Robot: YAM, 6 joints.
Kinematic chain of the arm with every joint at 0, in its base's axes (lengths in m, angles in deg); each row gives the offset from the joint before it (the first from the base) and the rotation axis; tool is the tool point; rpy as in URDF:
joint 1: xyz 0 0 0.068 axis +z
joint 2: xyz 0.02 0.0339 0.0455 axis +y
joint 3: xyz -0.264 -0.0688 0 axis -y
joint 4: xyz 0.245 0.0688 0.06 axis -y
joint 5: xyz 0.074 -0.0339 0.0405 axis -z
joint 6: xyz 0.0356 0 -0.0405 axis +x
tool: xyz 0 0 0 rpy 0 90 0
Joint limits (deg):
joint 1: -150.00..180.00
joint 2: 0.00..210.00
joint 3: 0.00..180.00
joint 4: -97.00..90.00
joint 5: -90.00..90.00
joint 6: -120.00..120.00
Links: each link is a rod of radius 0.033 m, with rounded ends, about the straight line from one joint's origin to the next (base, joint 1, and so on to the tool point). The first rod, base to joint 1, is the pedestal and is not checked.
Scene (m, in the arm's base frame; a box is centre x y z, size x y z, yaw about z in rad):
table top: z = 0
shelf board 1: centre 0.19 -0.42 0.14 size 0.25 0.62 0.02 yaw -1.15
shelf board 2: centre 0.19 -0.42 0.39 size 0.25 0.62 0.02 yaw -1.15
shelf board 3: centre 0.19 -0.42 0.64 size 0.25 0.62 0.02 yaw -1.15
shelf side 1: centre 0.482 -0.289 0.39 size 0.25 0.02 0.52 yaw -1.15
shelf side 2: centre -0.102 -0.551 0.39 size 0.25 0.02 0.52 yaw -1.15
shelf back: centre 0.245 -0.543 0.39 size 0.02 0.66 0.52 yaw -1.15
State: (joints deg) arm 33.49 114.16 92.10 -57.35 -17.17 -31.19
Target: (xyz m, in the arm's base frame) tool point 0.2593 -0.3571 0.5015
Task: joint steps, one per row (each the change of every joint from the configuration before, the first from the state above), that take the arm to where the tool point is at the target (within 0.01 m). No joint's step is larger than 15 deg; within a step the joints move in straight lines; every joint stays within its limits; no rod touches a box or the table.
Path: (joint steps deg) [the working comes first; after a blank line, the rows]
Joints at the target: -54.71 114.47 137.22 -23.99 -8.58 -31.19
Straight joint move there: touches shelf board 2, shelf side 1.

1: -13.50 -8.37 8.18 9.47 2.83 -13.46
2: -13.50 -8.37 8.18 9.47 2.84 -13.47
3: -13.49 -8.37 8.17 9.46 2.83 -13.46
4: -11.93 6.36 5.15 1.24 0.02 10.10
5: -11.92 6.35 5.15 1.24 0.03 10.09
6: -11.93 6.36 5.15 1.24 0.02 10.10
7: -11.93 6.35 5.14 1.24 0.02 10.10

